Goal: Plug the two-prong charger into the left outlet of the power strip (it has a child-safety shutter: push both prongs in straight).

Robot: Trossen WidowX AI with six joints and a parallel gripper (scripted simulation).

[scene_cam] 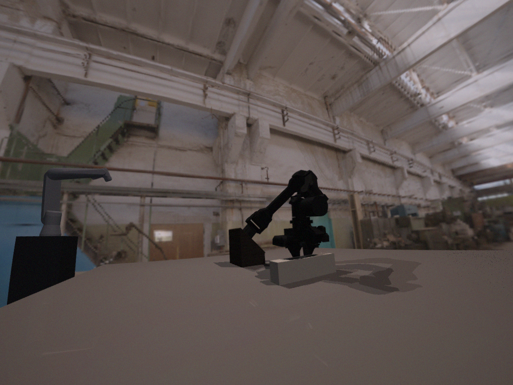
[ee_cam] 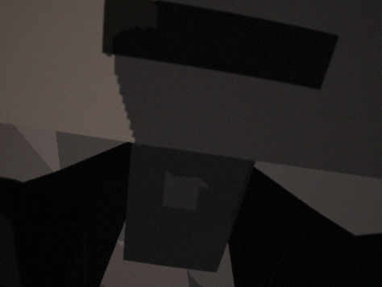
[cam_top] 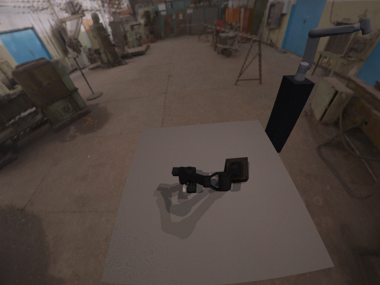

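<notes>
Right now the black two-prong charger is 20 mm ahead of my gripper tip and 10 mm above it.
</notes>
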